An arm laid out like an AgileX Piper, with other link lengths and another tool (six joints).
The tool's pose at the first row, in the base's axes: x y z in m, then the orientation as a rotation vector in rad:
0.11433, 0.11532, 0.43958, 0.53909, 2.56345, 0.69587
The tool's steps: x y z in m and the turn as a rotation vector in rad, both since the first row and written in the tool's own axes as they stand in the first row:
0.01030, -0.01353, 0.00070, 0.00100, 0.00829, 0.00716
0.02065, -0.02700, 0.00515, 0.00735, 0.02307, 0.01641
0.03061, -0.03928, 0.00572, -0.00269, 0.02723, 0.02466
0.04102, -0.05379, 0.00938, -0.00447, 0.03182, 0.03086
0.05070, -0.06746, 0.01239, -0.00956, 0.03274, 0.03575
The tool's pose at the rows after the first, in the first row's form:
0.10269, 0.10958, 0.42857, 0.54708, 2.57089, 0.70074
0.09287, 0.10534, 0.41464, 0.55821, 2.58667, 0.70249
0.08177, 0.10040, 0.40452, 0.56498, 2.58476, 0.71977
0.07125, 0.09505, 0.39062, 0.57164, 2.58744, 0.72619
0.06122, 0.08979, 0.37791, 0.57626, 2.58522, 0.73467

